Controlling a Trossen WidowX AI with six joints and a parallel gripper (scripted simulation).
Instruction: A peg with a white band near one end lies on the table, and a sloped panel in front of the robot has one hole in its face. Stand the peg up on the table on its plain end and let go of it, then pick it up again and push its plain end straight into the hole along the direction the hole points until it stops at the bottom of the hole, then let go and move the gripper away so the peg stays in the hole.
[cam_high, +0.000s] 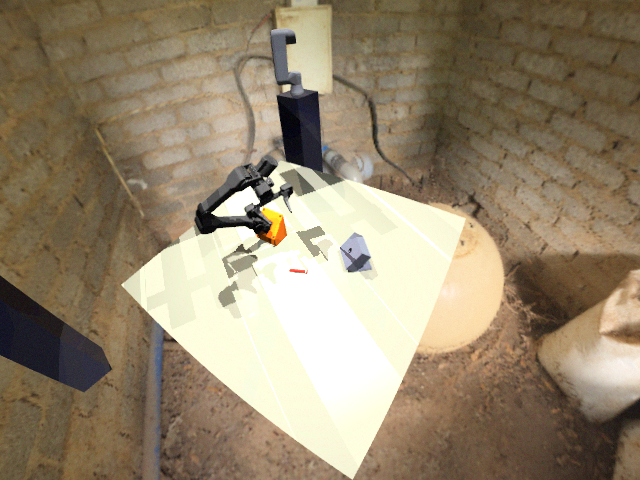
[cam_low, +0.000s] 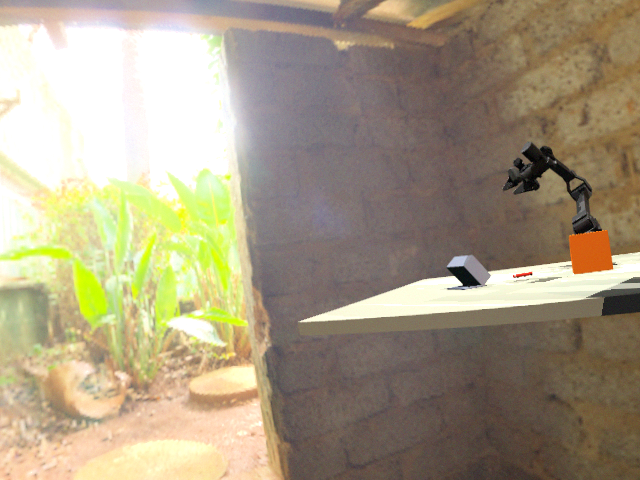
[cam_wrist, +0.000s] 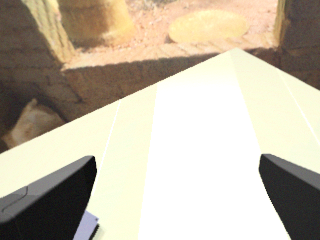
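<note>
Right now my gripper tip is 35 cm above the red peg and 5 cm to the right of it. Also, from my gripper tip: sloped panel: 29 cm below, 25 cm to the left, 15 cm ahead.
</note>
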